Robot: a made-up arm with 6 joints.
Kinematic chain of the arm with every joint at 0, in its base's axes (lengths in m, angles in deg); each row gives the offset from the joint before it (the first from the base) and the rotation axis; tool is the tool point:
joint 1: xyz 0 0 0.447 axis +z
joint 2: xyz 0.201 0 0 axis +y
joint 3: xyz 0 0 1.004 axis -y
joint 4: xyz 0 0 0.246 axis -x
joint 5: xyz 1.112 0 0 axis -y
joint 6: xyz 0.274 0 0 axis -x
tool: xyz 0 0 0
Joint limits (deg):
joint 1: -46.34..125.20
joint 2: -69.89..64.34
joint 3: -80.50..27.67
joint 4: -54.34..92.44
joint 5: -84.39..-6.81
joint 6: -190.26..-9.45
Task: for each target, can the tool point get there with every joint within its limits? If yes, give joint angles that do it. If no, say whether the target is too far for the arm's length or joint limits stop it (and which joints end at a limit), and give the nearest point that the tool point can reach.
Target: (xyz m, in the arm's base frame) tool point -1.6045 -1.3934 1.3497
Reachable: no: joint limits stop it (at a limit: joint 2, joint 3, joint 4, joint 5) | nearest point -0.8901 -0.7730 1.8872 | short by 1.088 m
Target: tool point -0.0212 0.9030 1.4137
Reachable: yes | joints 90.37 -37.48 -33.17 -5.02 -39.94 -32.11
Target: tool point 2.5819 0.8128 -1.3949
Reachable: no: too far | nearest point 1.8265 0.5750 -0.2685 | short by 1.377 m
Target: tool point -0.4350 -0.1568 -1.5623
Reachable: no: joint limits stop it (at a limit: joint 1, joint 2, joint 4) | nearest point -0.3686 0.4545 -0.4159 | short by 1.301 m
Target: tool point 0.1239 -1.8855 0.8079
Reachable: no: joint limits stop it (at a limit: joint 1, joint 5) | nearest point 0.8035 -1.2370 0.8079 | short by 0.939 m
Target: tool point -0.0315 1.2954 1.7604
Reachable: yes | joints 102.00 -6.60 0.67 70.84 -67.13 -165.90
